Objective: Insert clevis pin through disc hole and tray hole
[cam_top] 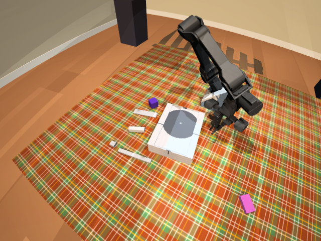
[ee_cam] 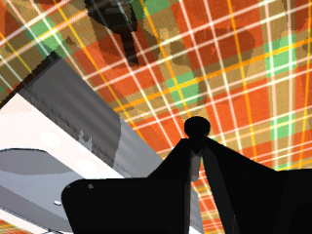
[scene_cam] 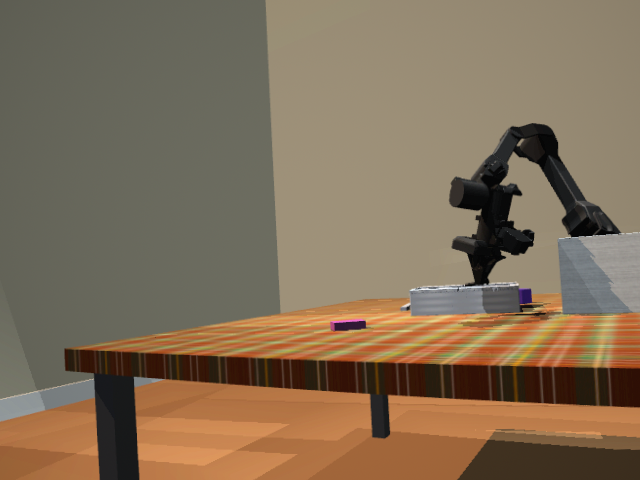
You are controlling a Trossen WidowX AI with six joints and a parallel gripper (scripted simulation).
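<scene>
Now: gripper tip 15 cm to the left of the grey aluminium disc, 4 cm short of it and 1 cm above it. From my gripper tip the other things lie so: dark clevis pin: 1 cm ahead; then pink block: 22 cm to the left, 21 cm ahead, 6 cm below; then steel tray: 15 cm to the right, 7 cm ahead, 2 cm below.
</scene>
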